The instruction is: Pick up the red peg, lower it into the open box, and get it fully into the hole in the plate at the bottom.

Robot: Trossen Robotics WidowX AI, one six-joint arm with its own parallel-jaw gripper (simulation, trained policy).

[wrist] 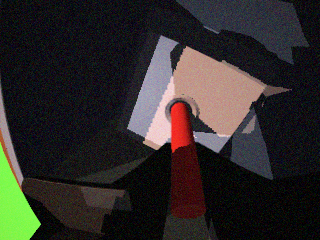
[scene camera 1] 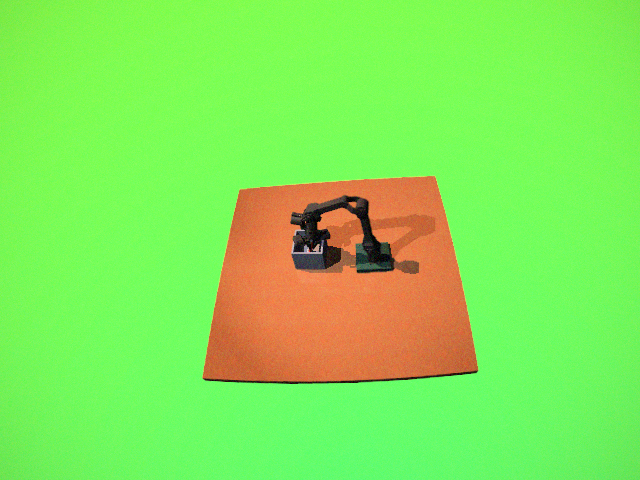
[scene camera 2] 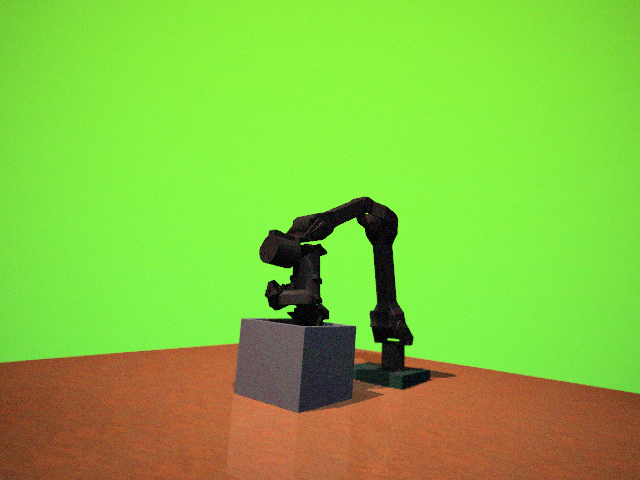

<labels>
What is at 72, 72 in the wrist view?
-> A grey-blue box.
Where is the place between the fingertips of my gripper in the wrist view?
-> At 181, 148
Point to a red peg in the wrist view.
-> At 187, 196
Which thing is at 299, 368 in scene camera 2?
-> A grey-blue box.
</labels>
